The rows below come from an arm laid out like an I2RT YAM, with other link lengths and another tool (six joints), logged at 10 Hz.
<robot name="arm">
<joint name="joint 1" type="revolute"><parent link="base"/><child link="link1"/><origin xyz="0 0 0.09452"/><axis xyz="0 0 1"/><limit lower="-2.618" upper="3.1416"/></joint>
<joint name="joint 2" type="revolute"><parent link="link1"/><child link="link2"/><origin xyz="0.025 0.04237 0.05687" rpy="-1.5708 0 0"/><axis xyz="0 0 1"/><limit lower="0" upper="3.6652"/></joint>
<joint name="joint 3" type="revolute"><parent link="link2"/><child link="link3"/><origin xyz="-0.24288 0 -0.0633" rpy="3.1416 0 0"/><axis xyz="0 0 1"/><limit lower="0" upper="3.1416"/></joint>
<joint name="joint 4" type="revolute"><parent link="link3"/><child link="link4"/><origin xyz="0.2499 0.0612 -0.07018"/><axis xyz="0 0 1"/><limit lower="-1.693" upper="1.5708"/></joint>
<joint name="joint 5" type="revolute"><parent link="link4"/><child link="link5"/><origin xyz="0.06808 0.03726 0.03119" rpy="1.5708 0 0"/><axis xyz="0 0 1"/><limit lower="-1.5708" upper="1.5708"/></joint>
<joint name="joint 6" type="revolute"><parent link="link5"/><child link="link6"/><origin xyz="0.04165 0 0.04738" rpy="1.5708 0 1.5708"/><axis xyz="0 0 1"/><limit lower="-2.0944" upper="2.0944"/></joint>
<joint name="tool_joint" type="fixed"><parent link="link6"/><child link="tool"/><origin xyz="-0.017 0.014 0.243" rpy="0.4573 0 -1.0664"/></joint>
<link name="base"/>
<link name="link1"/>
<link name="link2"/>
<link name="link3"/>
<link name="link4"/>
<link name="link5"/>
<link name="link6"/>
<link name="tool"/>
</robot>
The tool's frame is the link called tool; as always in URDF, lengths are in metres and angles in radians.
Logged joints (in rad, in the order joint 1, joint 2, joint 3, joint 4, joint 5, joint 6), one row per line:
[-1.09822, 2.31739, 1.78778, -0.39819, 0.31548, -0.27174]
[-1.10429, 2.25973, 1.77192, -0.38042, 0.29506, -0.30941]
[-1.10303, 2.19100, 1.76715, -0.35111, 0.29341, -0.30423]
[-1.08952, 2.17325, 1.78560, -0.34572, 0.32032, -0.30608]
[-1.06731, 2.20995, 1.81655, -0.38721, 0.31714, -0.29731]
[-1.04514, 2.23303, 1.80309, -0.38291, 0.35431, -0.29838]
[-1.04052, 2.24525, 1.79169, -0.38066, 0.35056, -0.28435]
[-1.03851, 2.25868, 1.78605, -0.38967, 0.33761, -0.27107]
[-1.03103, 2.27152, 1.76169, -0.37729, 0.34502, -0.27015]
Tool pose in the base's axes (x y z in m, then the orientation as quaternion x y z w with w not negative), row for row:
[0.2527, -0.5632, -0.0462, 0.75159, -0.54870, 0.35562, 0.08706]
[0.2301, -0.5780, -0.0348, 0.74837, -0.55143, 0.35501, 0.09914]
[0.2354, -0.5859, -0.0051, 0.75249, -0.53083, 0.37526, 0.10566]
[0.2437, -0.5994, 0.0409, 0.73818, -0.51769, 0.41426, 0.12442]
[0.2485, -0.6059, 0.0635, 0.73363, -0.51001, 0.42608, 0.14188]
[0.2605, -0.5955, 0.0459, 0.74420, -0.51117, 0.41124, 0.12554]
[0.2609, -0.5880, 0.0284, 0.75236, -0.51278, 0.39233, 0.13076]
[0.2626, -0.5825, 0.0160, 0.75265, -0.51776, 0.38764, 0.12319]
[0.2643, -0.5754, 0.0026, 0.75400, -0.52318, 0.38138, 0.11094]
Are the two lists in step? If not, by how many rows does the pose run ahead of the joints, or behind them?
The pose runs 1 row behind the joints: the pose in row i belongs to the joints in row i - 1.
